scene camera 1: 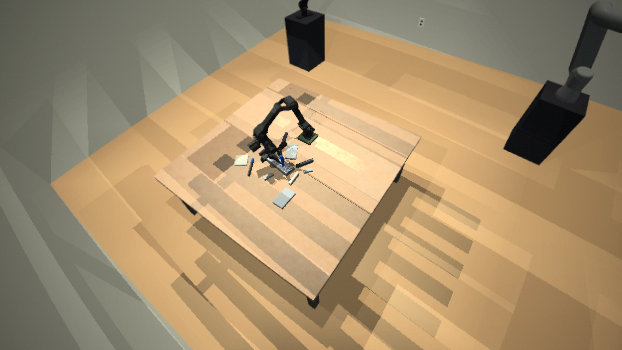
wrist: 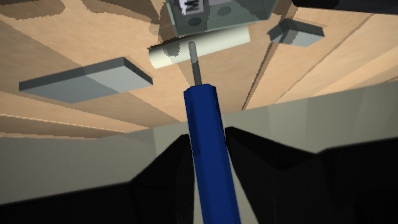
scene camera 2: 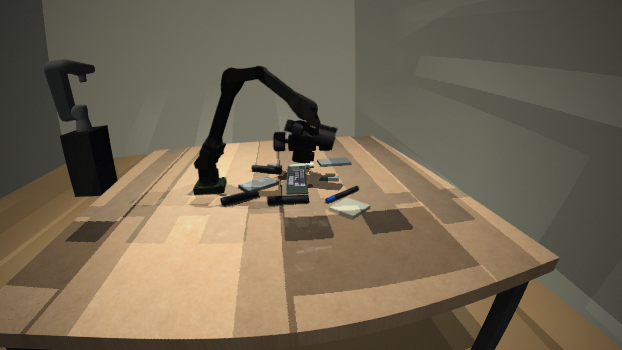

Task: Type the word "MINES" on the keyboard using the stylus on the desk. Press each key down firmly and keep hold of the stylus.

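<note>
A white cylinder is visible in the pictures, as is my gripper. The wrist view also shows my gripper.
</note>
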